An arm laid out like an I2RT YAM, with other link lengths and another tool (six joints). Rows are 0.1 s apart.
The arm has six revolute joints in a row. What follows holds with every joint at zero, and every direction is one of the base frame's.
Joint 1 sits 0.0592 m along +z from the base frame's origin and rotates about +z.
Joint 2 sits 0.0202 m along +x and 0.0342 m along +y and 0.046 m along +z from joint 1 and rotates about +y.
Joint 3 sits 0.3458 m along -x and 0.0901 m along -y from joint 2 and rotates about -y.
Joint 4 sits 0.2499 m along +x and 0.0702 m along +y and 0.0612 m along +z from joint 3 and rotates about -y.
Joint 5 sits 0.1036 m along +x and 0.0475 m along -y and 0.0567 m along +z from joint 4 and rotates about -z.
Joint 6 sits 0.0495 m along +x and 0.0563 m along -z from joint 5 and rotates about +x.
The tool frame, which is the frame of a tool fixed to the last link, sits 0.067 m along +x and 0.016 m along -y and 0.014 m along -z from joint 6; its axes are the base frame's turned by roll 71.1, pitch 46.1 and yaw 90 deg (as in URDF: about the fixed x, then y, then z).
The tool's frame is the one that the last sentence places.
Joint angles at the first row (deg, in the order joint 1, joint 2, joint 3, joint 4, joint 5, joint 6):
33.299, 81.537, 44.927, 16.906, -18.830, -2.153
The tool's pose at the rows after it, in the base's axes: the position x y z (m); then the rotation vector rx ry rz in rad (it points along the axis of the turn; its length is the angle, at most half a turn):
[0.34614, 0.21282, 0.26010, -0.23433, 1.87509, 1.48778]
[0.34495, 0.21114, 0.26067, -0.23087, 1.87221, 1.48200]
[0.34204, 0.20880, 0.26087, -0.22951, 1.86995, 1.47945]
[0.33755, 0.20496, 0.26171, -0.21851, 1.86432, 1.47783]
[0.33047, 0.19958, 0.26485, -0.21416, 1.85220, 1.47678]
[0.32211, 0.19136, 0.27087, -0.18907, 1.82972, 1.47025]
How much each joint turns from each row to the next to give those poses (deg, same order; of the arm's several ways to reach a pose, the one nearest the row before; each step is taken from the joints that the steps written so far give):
0.000, -0.350, -0.437, 0.000, 0.481, 0.197
0.000, -0.414, -0.283, -0.001, 0.372, 0.000
-0.001, -0.700, -0.570, -0.020, 0.174, 0.000
0.001, -1.158, -0.874, 0.021, 0.416, 0.415
0.001, -1.902, -1.092, -0.175, 0.329, 0.219
-0.001, -2.689, -1.203, -0.328, 1.222, 0.918

